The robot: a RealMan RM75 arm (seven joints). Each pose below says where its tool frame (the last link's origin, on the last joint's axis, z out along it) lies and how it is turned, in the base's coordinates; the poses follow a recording.
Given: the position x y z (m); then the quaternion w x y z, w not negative.
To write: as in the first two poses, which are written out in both.
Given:
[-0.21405, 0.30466, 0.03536, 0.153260, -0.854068, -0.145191, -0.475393]
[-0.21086, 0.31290, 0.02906, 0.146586, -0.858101, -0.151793, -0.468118]
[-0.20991, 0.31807, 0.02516, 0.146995, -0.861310, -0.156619, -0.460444]
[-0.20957, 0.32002, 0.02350, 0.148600, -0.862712, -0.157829, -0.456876]
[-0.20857, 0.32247, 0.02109, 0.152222, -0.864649, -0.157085, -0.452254]
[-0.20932, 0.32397, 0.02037, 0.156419, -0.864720, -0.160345, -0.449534]
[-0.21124, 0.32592, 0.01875, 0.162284, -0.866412, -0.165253, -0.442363]
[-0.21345, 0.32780, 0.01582, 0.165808, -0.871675, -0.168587, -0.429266]
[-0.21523, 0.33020, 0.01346, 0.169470, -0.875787, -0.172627, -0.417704]
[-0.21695, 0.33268, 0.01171, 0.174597, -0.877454, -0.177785, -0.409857]
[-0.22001, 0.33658, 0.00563, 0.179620, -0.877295, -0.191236, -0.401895]
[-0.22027, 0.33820, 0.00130, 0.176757, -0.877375, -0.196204, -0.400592]
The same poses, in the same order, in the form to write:
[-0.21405, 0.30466, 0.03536, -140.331, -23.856, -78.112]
[-0.21086, 0.31290, 0.02906, -141.521, -25.034, -77.204]
[-0.20991, 0.31807, 0.02516, -142.017, -25.824, -75.921]
[-0.20957, 0.32002, 0.02350, -142.121, -26.000, -75.265]
[-0.20857, 0.32247, 0.02109, -142.152, -25.825, -74.353]
[-0.20932, 0.32397, 0.02037, -141.832, -26.300, -73.733]
[-0.21124, 0.32592, 0.01875, -141.648, -27.017, -72.321]
[-0.21345, 0.32780, 0.01582, -142.231, -27.508, -70.043]
[-0.21523, 0.33020, 0.01346, -142.614, -28.111, -68.020]
[-0.21695, 0.33268, 0.01171, -142.484, -28.869, -66.554]
[-0.22001, 0.33658, 0.00563, -142.068, -30.968, -65.082]
[-0.22027, 0.33820, 0.00130, -142.303, -31.823, -64.973]

